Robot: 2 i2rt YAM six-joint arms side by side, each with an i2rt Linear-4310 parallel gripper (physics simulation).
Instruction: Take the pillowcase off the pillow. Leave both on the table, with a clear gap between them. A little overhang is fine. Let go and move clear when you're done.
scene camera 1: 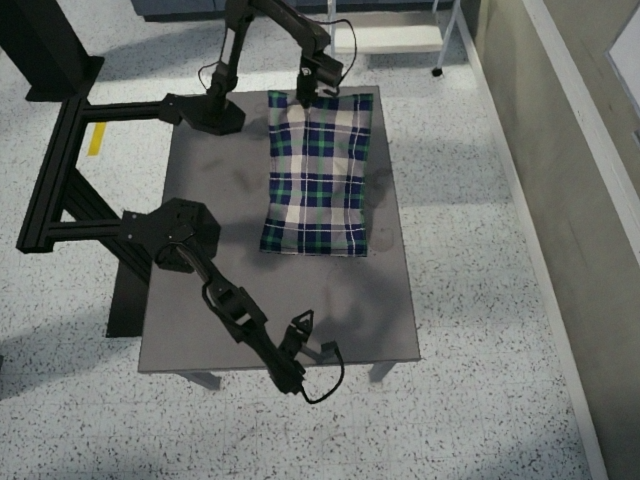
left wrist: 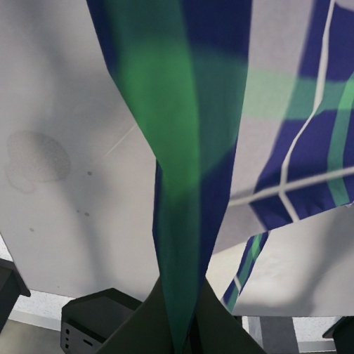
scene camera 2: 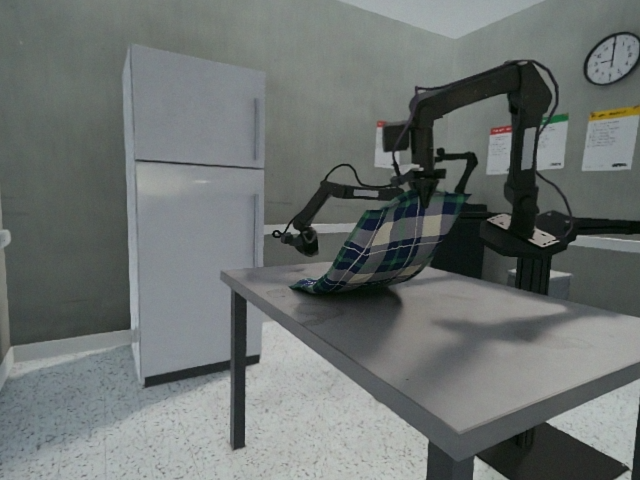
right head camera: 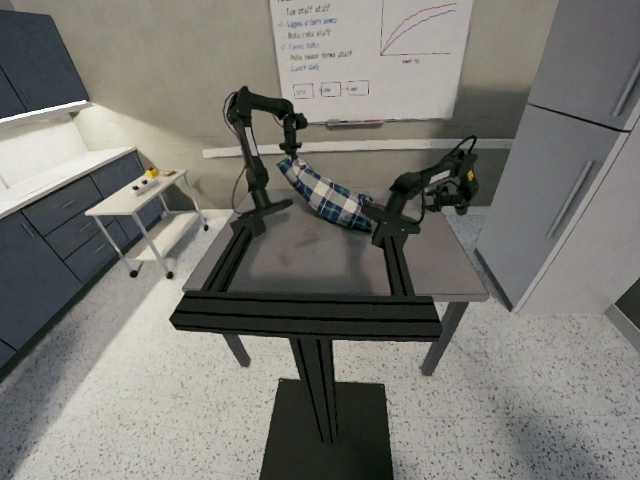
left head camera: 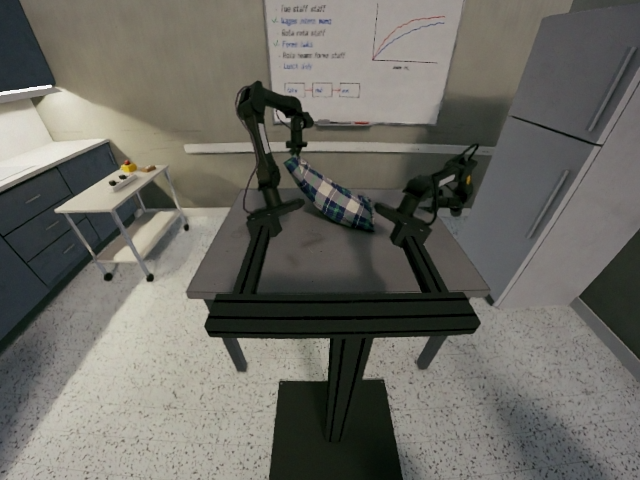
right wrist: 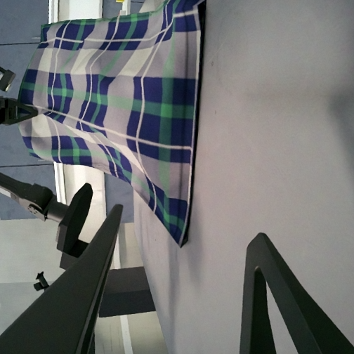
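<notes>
The blue, green and white plaid pillowcase (left head camera: 330, 198) (right head camera: 330, 198) (scene camera 1: 317, 175) (scene camera 2: 387, 237) (left wrist: 215, 90) (right wrist: 115, 95) slopes up from the table (scene camera 1: 206, 320) (scene camera 2: 516, 361). One end is raised and the other rests on the table, nearer the right arm. The pillow does not show; whether it is inside the cloth cannot be told. My left gripper (left head camera: 295, 154) (scene camera 1: 307, 104) (scene camera 2: 424, 204) (left wrist: 180, 264) is shut on the middle of the raised end, pinching a fold. My right gripper (scene camera 1: 309, 319) (right wrist: 190, 226) is open and apart from the cloth, above the table's lower part in scene camera 1.
A white trolley (left head camera: 114, 209) with small items stands left of the table in the left head camera. A refrigerator (left head camera: 537, 191) (scene camera 2: 196, 217) stands beyond the right arm's side. The arms' black mounting frame (left head camera: 341, 315) (scene camera 1: 49, 180) runs along one table side.
</notes>
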